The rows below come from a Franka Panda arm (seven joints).
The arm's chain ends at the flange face. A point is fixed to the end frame.
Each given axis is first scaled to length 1.
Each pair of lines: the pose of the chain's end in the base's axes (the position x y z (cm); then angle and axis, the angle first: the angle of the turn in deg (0 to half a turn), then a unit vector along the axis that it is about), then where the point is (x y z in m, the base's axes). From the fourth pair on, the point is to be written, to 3 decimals.
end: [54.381 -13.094 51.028 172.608 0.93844 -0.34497 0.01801]
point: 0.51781 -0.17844 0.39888
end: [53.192 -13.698 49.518 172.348 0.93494 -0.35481 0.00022]
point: 0.50112 -0.18295 0.38437
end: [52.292 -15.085 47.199 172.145 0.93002 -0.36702 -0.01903]
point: 0.48691 -0.19479 0.36193
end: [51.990 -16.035 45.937 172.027 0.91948 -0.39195 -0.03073]
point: 0.479 -0.202 0.350
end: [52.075 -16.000 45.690 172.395 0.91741 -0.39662 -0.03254]
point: 0.480 -0.200 0.347
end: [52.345 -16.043 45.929 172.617 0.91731 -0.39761 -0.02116]
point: 0.485 -0.201 0.349
